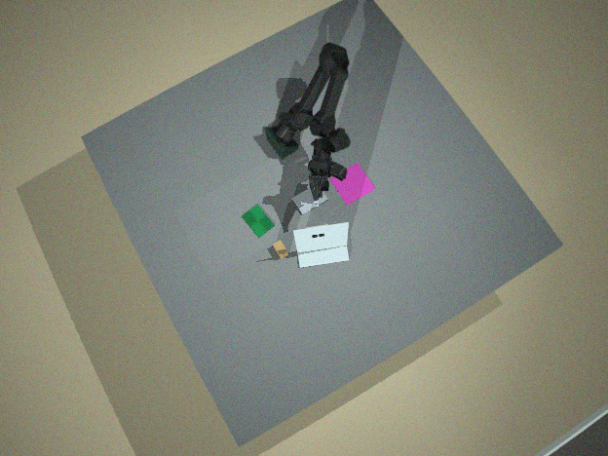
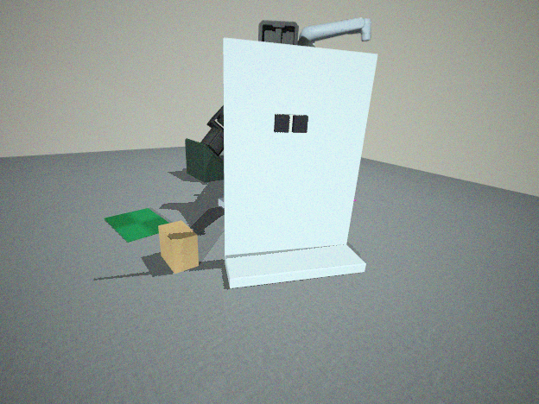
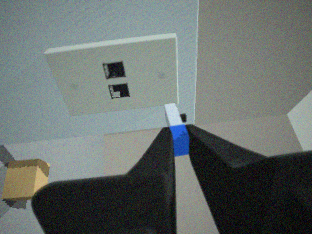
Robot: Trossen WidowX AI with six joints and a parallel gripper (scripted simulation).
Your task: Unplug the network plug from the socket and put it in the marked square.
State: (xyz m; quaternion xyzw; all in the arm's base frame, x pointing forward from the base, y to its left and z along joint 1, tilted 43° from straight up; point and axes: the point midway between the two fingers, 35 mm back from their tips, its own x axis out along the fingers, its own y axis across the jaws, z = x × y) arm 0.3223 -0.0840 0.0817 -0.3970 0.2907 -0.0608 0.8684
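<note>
My gripper tip is 80 mm past the magenta square, 180 mm to the right of it and 220 mm above it. The rest, counted from my gripper tip: tan block: 30 mm ahead, 160 mm to the right, 200 mm below; then panel: 100 mm ahead, 40 mm to the right, 110 mm below; then network plug: 10 mm ahead.
</note>
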